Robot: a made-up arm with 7 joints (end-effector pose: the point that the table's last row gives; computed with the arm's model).
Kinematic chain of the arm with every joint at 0, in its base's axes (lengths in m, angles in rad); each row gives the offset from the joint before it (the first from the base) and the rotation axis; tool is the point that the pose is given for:
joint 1: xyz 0 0 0.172 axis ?
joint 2: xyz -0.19 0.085 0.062 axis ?
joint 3: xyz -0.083 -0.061 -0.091 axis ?
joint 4: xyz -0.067 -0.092 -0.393 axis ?
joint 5: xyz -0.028 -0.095 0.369 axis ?
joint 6: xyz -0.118 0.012 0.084 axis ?
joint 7: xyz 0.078 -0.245 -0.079 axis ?
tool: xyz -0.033 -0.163 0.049
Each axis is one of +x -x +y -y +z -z.
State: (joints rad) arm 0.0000 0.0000 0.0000 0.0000 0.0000 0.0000 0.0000
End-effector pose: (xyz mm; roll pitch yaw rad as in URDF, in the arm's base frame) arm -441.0 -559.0 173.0 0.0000 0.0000 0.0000
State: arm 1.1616 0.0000 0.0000 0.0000 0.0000 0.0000 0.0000
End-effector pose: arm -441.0 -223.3 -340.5 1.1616 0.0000 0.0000
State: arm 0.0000 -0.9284 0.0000 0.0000 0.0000 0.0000 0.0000
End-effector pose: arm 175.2 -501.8 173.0 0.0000 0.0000 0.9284
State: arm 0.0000 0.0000 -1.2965 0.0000 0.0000 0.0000 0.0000
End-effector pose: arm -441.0 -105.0 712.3 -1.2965 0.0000 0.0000
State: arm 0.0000 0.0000 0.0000 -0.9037 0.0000 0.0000 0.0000
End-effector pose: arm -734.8 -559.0 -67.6 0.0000 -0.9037 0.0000
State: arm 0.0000 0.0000 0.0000 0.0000 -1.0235 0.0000 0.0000
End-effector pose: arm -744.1 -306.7 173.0 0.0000 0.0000 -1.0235
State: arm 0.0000 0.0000 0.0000 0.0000 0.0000 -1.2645 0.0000
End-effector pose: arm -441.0 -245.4 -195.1 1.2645 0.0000 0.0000
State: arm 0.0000 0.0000 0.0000 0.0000 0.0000 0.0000 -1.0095
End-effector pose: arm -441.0 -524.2 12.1 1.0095 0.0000 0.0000
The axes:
joint 1: +x
joint 2: -z
joint 3: +x
joint 4: +y
joint 5: +z
joint 6: -x
joint 7: -x

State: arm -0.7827 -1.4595 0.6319 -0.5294 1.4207 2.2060 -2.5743
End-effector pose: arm 162.6 -309.3 458.9 0.7365 -0.3129 2.4523
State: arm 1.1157 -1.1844 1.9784 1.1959 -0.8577 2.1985 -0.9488
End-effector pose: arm 29.3 372.7 770.8 -0.3522 -0.2951 2.3994
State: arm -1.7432 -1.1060 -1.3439 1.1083 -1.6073 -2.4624 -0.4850
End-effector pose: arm 538.4 -42.8 157.6 -0.2184 0.0688 1.4044
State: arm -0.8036 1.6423 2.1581 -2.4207 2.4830 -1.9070 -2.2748
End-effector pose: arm 659.5 217.0 -39.5 0.6197 -1.4026 1.2504
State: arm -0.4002 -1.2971 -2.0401 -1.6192 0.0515 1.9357 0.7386
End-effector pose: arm 94.2 -757.3 723.7 2.5288 0.5596 -3.1170
